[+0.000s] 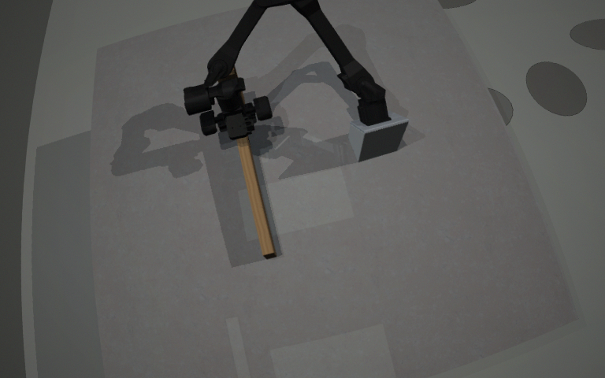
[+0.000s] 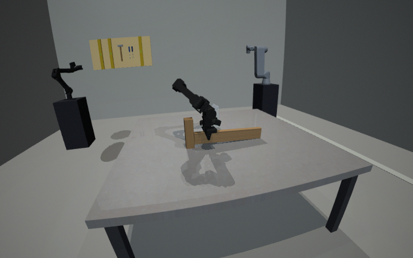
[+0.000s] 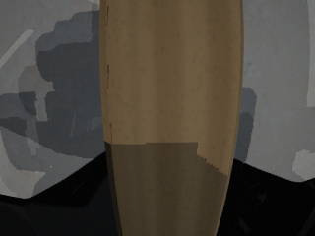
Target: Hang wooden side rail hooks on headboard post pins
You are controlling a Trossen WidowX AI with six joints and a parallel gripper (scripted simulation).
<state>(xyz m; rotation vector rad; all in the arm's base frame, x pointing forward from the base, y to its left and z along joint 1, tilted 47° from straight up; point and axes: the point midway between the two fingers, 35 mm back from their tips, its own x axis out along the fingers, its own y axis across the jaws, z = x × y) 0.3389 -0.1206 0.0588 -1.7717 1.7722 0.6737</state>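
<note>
The headboard post is 110 mm to the right of my gripper tip and 50 mm above it.
</note>
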